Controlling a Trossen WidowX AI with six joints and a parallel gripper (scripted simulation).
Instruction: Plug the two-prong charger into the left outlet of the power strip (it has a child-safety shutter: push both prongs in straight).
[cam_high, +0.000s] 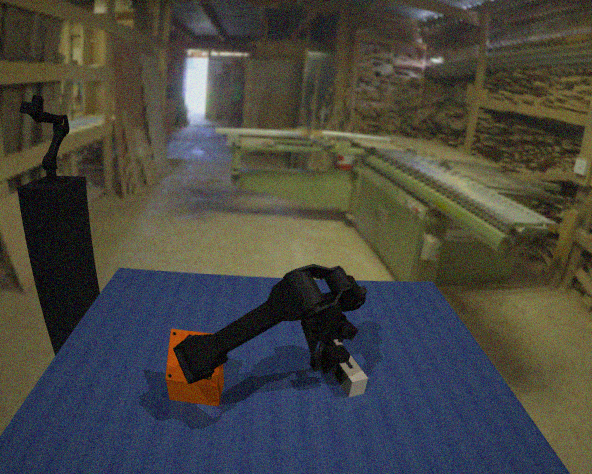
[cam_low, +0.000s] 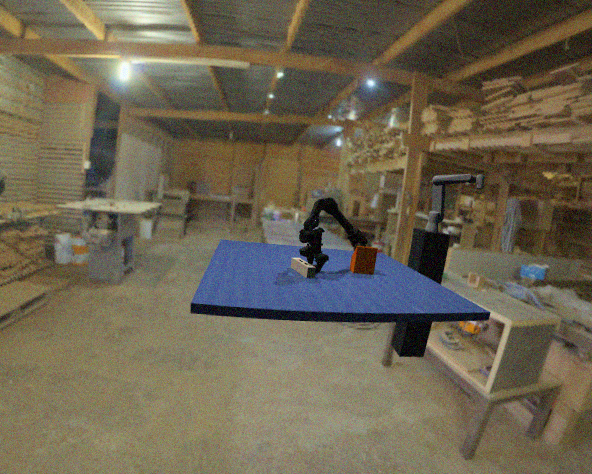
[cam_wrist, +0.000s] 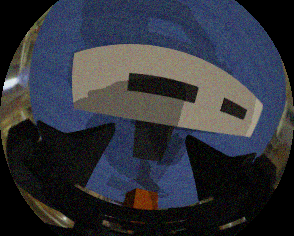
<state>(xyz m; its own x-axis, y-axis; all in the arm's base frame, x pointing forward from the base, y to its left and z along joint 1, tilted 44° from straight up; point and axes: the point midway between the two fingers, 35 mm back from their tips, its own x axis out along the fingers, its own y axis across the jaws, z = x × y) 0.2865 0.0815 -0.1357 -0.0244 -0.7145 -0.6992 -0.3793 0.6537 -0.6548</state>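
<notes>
Right now my gripper tip is 2 cm short of the black two-prong charger, 1 cm to the right of it and 1 cm below it.
</notes>
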